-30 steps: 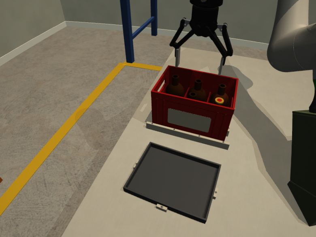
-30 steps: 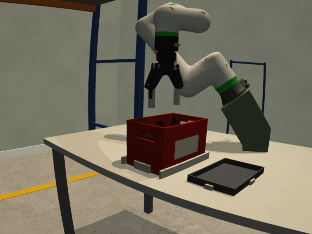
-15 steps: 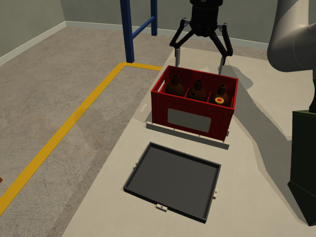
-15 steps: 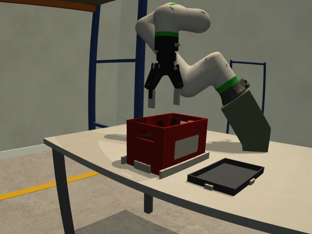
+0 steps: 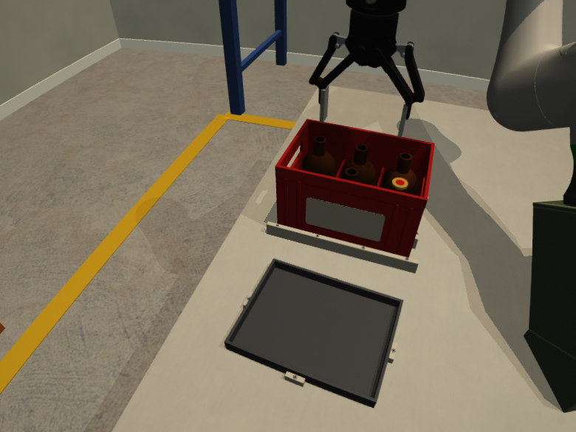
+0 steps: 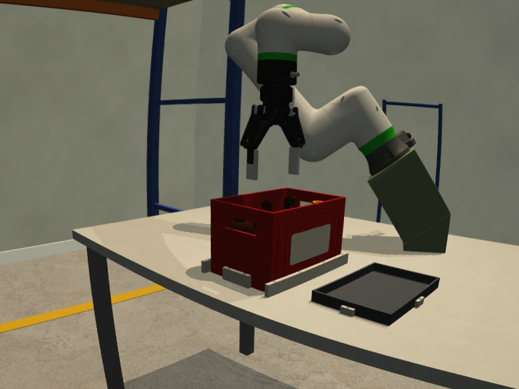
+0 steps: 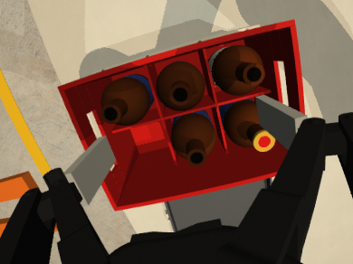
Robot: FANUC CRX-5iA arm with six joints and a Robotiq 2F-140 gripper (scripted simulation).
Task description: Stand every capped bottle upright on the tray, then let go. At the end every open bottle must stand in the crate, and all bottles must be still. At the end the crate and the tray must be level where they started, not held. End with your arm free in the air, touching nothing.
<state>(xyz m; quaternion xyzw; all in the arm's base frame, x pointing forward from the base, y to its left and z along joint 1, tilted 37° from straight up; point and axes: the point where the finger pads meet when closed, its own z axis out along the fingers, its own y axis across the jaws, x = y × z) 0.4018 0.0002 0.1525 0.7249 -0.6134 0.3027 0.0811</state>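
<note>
The capped bottle lies 100 mm behind my hand, 60 mm to the left of it and 150 mm below it. Also, from my hand: red crate 10 mm behind, 20 mm to the left, 150 mm below; then dark tray 40 mm behind, 300 mm to the left, 220 mm below.
</note>
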